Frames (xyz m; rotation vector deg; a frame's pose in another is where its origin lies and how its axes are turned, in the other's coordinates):
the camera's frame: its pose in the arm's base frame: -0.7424 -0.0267 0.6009 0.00 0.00 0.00
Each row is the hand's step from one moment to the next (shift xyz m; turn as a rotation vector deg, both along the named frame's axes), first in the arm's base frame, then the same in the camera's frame.
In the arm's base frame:
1: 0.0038 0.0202 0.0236 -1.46 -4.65 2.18
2: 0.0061 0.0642 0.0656 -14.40 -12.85 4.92
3: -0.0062 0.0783 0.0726 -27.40 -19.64 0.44
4: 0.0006 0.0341 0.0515 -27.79 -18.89 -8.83
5: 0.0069 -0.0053 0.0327 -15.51 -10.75 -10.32
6: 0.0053 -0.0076 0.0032 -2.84 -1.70 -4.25
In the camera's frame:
1: 0.0038 0.0202 0.0236 -1.46 -4.65 2.18
2: 0.0061 0.0642 0.0656 -14.40 -12.85 4.92
3: -0.0062 0.0783 0.0726 -27.40 -19.64 0.44
4: 0.0006 0.0341 0.0515 -27.79 -18.89 -8.83
5: 0.0069 -0.0053 0.0327 -15.51 -10.75 -10.32
6: 0.0053 -0.0076 0.0032 -2.84 -1.70 -4.25

